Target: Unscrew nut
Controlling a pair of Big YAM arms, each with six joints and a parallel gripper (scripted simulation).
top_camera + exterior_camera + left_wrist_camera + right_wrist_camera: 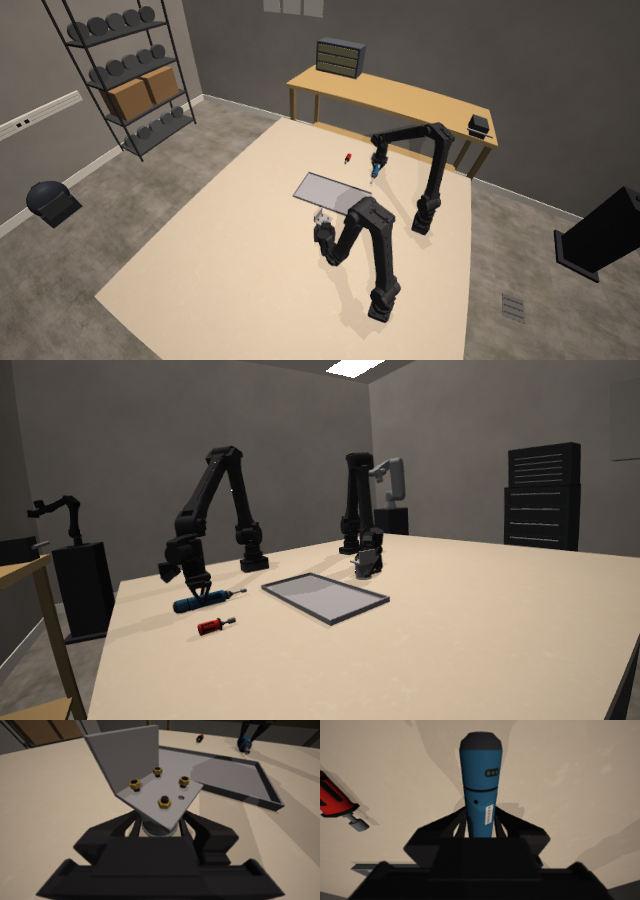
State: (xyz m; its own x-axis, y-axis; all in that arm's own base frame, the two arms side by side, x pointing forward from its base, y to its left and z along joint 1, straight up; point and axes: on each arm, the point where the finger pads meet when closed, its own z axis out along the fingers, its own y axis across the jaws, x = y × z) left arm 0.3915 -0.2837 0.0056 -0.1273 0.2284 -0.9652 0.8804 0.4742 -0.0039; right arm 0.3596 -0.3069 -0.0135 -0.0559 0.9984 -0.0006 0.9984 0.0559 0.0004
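Right now my left hand is 1 cm below the joint module. From my left hand the other things lie so: red-handled tool: 17 cm ahead, 55 cm to the right, 1 cm below; then bracket: 5 cm above; then grey tray: 7 cm ahead, 22 cm to the right, 2 cm below.
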